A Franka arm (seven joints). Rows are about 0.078 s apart.
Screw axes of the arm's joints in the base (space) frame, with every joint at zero. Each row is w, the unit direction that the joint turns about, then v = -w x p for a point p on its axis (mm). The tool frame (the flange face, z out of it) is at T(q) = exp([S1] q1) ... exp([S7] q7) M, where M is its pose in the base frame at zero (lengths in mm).
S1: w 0 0 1 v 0 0 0
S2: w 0 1 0 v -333 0 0
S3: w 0 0 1 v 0 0 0
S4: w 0 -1 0 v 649 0 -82.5
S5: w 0 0 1 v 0 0 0
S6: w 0 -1 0 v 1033 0 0
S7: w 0 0 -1 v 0 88 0
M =
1 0 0 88
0 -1 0 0
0 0 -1 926
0 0 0 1
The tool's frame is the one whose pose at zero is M.
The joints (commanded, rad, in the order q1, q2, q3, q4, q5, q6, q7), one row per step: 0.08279 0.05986 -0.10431 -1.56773 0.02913 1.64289 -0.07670; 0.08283 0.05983 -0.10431 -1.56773 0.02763 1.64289 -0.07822; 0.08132 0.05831 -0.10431 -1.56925 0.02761 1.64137 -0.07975; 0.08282 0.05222 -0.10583 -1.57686 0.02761 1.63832 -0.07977; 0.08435 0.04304 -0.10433 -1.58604 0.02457 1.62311 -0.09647; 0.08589 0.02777 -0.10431 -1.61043 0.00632 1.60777 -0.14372; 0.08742 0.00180 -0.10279 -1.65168 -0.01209 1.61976 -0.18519
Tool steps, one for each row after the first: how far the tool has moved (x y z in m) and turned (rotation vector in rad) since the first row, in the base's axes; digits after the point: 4 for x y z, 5 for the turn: 0.0000 -0.0001 0.0000 -0.00152 -0.00003 0.00164; -0.0007 -0.0010 0.0000 -0.00137 0.00146 0.00169; -0.0029 -0.0012 -0.0004 -0.00070 0.00604 0.00172; -0.0074 0.0001 -0.0009 -0.00244 0.02099 0.02189; -0.0143 -0.0012 -0.0051 -0.01799 0.04538 0.07179; -0.0220 -0.0020 -0.0092 -0.03315 0.04934 0.11737
